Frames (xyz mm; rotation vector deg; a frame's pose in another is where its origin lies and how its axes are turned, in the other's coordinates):
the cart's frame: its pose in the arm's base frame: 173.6 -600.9 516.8 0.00 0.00 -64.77
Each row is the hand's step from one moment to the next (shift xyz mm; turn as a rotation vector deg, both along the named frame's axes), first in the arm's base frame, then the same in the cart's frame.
Working: the arm's base frame: its pose in the cart's frame: -617.6 99.1 -516.8 0.00 0.00 64.77

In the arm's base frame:
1: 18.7 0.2 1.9 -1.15 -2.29 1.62
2: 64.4 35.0 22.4 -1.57 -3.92 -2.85
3: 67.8 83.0 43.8 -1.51 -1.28 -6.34
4: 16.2 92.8 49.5 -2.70 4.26 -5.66
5: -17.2 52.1 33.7 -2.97 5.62 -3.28
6: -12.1 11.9 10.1 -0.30 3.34 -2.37
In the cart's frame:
1: 7.8 17.0 1.9 1.58 -2.02 1.62
2: -4.2 73.2 22.4 2.88 -3.09 -2.85
3: -46.2 96.7 43.8 0.51 -1.91 -6.34
4: -77.0 54.2 49.5 -5.00 -0.63 -5.66
5: -54.5 6.6 33.7 -6.35 -0.29 -3.28
6: -15.9 -5.9 10.1 -3.15 1.15 -2.37

